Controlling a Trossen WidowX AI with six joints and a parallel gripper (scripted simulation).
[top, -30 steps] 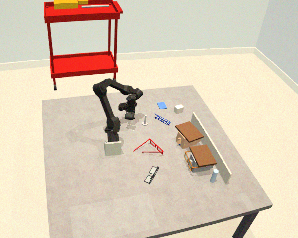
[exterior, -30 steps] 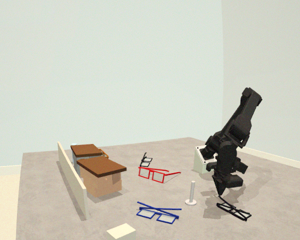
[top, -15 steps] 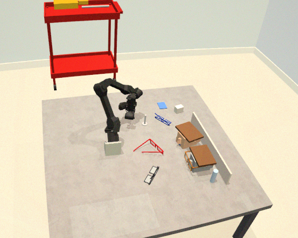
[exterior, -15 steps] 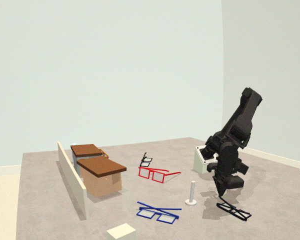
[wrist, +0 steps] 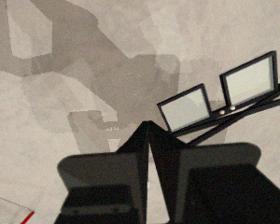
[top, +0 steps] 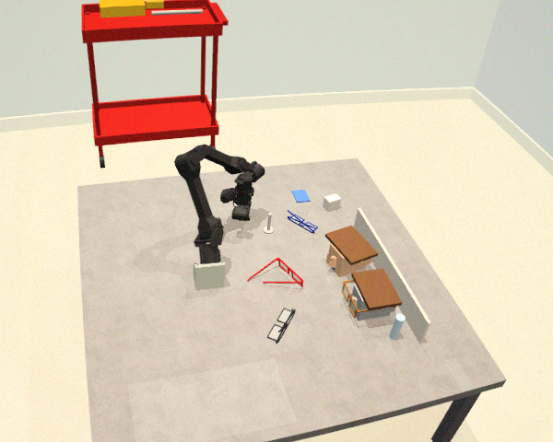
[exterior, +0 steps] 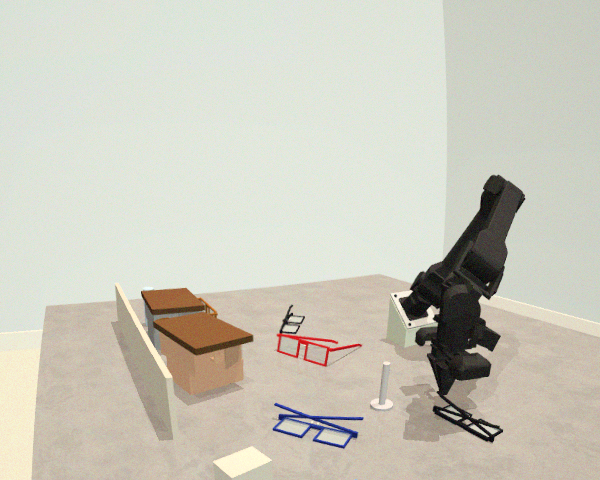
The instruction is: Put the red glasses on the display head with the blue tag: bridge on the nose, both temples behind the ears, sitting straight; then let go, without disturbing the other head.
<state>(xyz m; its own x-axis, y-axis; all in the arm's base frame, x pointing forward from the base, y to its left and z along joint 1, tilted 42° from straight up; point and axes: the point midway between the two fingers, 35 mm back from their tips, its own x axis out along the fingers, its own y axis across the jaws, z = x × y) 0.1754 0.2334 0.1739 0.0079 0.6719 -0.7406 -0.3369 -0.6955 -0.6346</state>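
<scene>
Right now my gripper tip is 10 cm short of the white post and 6 cm to the left of it. Also, from my gripper tip: blue card: 29 cm ahead, 14 cm to the left, 2 cm below; skin-coloured display head: 32 cm ahead, 30 cm to the right, 4 cm above; cream cube: 39 cm ahead, 5 cm to the left.
</scene>
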